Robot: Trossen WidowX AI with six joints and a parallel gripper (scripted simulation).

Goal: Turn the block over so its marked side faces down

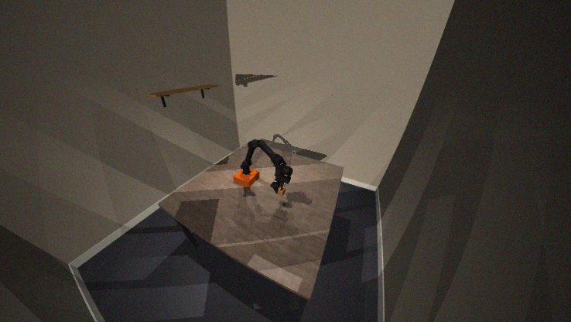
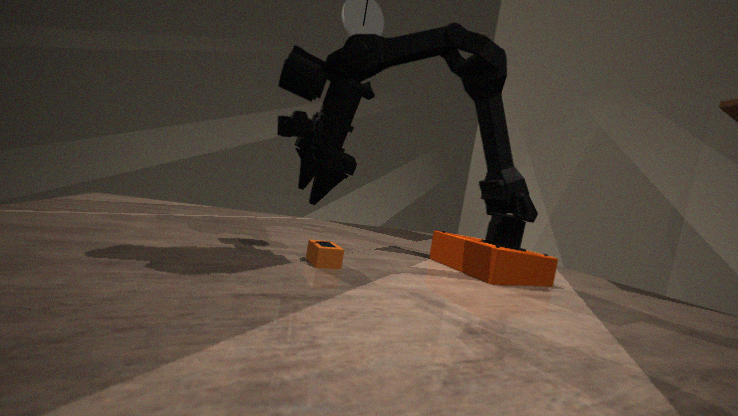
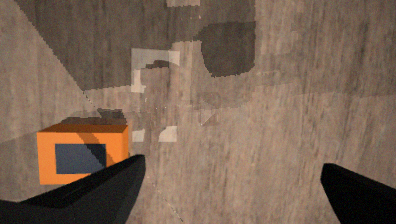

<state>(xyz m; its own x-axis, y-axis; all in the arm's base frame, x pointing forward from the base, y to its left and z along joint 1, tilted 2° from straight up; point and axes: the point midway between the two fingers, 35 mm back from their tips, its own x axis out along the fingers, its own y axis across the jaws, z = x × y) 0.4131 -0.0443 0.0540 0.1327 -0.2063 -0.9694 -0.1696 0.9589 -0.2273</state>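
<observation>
Right now my gripper tip is 3 cm past the orange block, 9 cm to the right of it and 8 cm above it.
</observation>
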